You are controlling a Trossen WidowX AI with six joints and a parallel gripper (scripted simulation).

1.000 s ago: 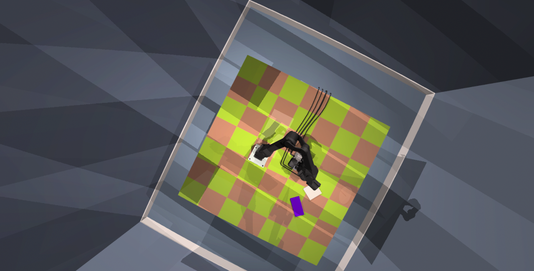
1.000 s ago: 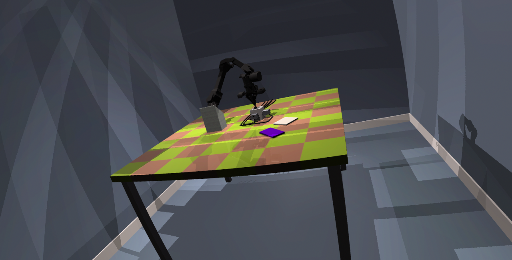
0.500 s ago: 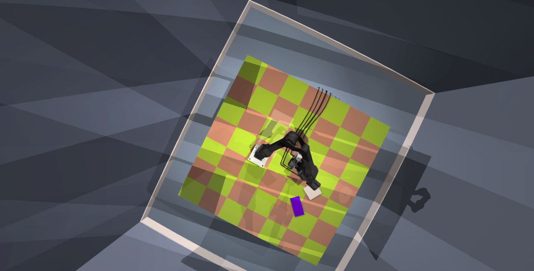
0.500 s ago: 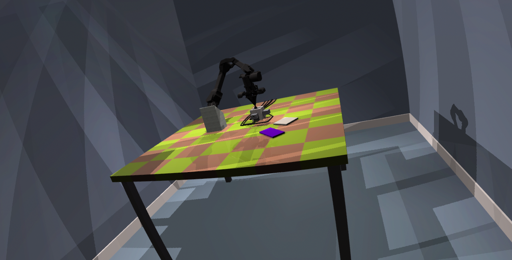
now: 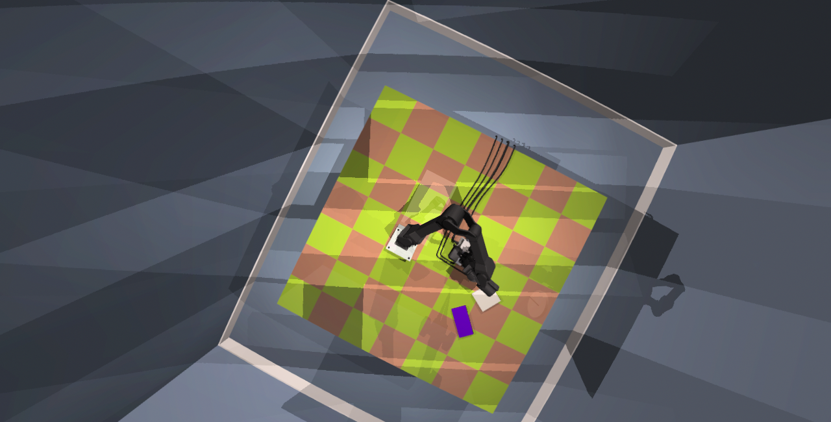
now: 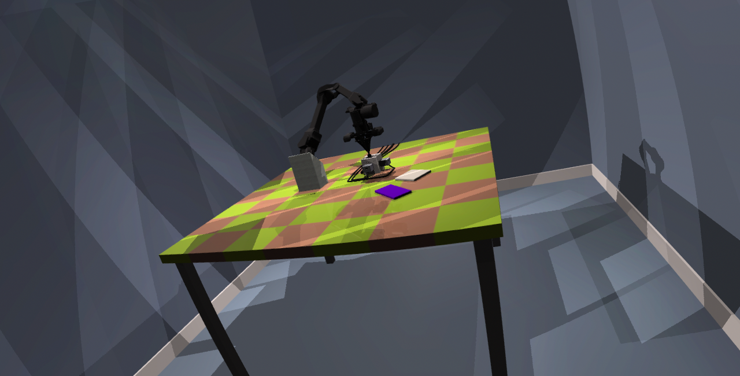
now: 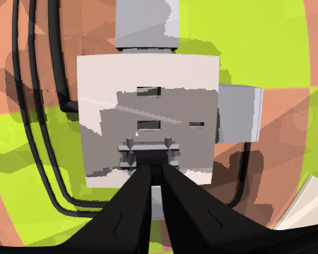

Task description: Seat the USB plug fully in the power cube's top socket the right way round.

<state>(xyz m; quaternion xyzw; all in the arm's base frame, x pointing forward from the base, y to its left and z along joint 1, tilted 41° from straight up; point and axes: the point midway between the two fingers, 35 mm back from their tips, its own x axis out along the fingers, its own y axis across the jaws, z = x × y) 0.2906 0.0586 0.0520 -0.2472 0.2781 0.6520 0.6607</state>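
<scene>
Now: the black USB plug 2 cm below my gripper tip. From my gripper tip the other things lie so: white flat plate: 23 cm ahead, 16 cm to the right, 10 cm below; then purple flat block: 18 cm ahead, 33 cm to the right, 10 cm below.
</scene>
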